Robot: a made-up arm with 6 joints.
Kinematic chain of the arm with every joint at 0, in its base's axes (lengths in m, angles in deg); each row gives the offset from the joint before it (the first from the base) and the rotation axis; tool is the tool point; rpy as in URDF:
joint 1: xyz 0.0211 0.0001 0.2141 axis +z
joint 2: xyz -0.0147 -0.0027 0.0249 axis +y
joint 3: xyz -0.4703 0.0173 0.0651 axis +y
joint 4: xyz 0.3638 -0.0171 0.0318 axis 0.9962 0 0.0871
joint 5: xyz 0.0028 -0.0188 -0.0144 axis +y
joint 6: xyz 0.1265 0.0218 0.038 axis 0.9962 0 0.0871
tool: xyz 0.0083 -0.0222 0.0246 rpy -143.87 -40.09 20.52
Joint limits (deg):
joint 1: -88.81..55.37
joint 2: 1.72..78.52
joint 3: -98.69..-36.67
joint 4: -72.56..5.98
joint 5: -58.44..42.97
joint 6: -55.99..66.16
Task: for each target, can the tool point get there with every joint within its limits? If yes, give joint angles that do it. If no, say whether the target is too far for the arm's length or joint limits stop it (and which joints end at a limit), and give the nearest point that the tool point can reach.
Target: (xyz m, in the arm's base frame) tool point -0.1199 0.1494 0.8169
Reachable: yes | joints -23.02 18.25 -59.55 -64.96 -46.53 41.84
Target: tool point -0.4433 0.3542 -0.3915
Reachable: no: joint limits stop it (at a limit: joint 1, joint 2, joint 3, joint 4, joint 5, joint 6) | nearest point 0.1927 0.2745 0.3552 | short by 0.984 m
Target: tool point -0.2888 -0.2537 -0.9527
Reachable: no: too far | nearest point -0.0021 -0.2810 0.3463 | short by 1.331 m
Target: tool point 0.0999 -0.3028 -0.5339
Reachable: no: joint limits stop it (at a limit: joint 2, joint 3, joint 4, joint 5, joint 6) | nearest point 0.0916 -0.2709 0.3446 | short by 0.879 m
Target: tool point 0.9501 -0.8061 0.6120
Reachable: no: too far | nearest point 0.3782 -0.3098 0.6719 | short by 0.760 m
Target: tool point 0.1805 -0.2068 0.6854
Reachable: yes | joints -55.79 58.62 -42.63 -27.06 -42.85 55.12
